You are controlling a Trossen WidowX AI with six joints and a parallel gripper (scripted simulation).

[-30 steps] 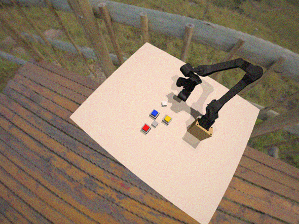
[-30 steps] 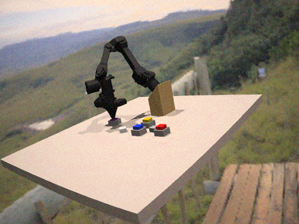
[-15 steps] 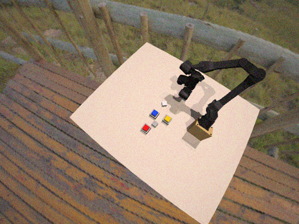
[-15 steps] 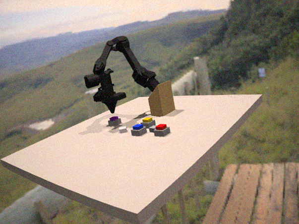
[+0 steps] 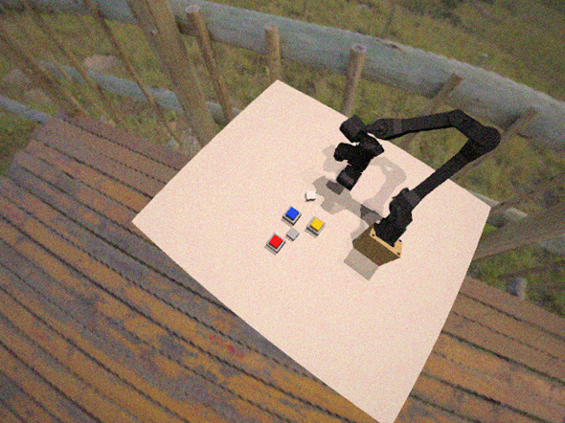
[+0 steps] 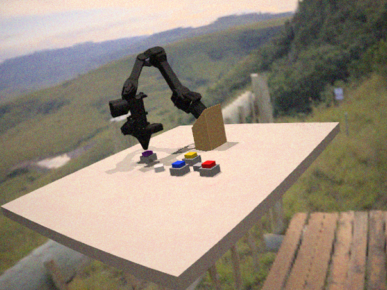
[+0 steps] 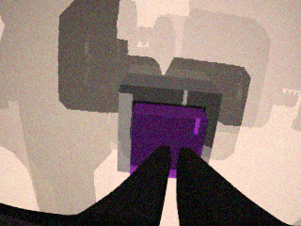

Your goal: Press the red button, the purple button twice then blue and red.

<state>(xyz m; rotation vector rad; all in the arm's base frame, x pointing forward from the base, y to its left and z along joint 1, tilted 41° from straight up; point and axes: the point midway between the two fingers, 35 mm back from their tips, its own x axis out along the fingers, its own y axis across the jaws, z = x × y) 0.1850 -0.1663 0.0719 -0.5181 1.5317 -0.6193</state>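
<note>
The blue button is 240 mm to the left of my gripper tip, 100 mm ahead of it and 20 mm below it. From my gripper tip the other things lie so: purple button 20 mm below; then white block 130 mm to the left, 90 mm ahead, 40 mm below; then yellow button 220 mm to the left, 20 mm below, 10 mm ahead.
</note>
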